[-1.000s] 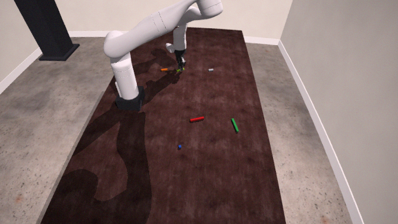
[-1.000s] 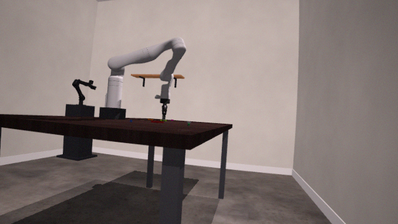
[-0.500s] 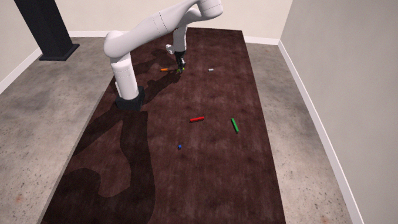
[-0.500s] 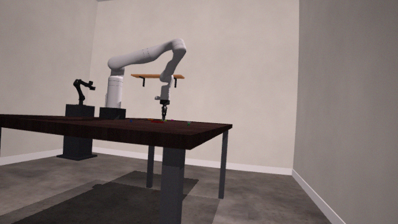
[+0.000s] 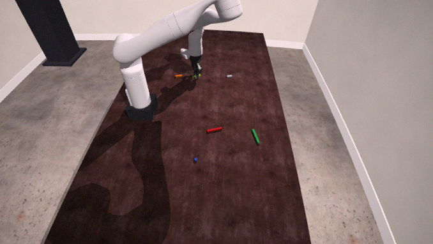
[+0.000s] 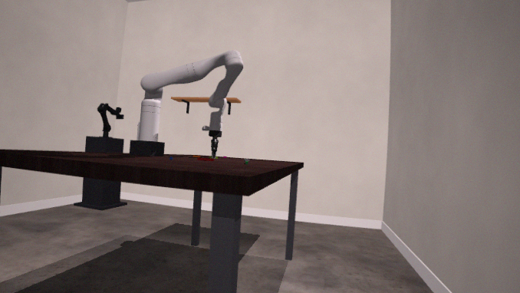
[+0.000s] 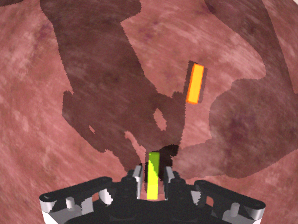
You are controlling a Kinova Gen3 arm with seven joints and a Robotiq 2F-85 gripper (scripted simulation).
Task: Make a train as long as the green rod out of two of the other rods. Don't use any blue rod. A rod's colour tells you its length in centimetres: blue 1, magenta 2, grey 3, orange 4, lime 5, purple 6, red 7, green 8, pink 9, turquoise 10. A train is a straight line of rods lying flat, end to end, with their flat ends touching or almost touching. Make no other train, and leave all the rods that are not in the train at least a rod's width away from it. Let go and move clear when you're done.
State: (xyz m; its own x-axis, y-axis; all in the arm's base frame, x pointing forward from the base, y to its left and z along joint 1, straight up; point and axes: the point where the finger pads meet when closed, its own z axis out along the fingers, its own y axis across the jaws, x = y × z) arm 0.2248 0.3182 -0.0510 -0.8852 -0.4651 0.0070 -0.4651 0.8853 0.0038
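Right now my hand is 1 cm above the lime rod. Round my hand: magenta rod (6 cm behind, 36 cm to the left, 1 cm below); then orange rod (10 cm behind, 1 cm to the right, 1 cm below); then grey rod (20 cm ahead, 2 cm to the left, 1 cm below).
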